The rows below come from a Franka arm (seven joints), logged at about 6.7 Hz.
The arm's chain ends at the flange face. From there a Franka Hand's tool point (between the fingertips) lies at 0.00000 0.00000 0.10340 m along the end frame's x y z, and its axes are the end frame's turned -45 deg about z.
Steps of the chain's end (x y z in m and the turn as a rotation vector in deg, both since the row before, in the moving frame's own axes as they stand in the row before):
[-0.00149, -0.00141, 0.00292, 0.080, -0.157, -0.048]
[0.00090, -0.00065, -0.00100, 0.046, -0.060, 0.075]
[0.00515, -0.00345, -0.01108, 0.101, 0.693, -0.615]
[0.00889, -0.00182, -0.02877, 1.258, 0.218, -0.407]
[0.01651, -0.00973, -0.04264, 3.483, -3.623, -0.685]
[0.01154, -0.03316, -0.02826, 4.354, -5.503, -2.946]
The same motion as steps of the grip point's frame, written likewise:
[-0.00015, -0.00235, 0.00292, 0.168, -0.054, -0.048]
[0.00108, 0.00004, -0.00100, 0.075, -0.010, 0.075]
[0.00710, 0.00195, -0.01109, -0.419, 0.561, -0.615]
[0.00945, 0.00367, -0.02880, 0.735, 1.044, -0.407]
[0.01832, -0.00426, -0.04304, 5.025, -0.099, -0.685]
[0.02982, -0.02779, -0.02903, 6.970, -0.812, -2.946]

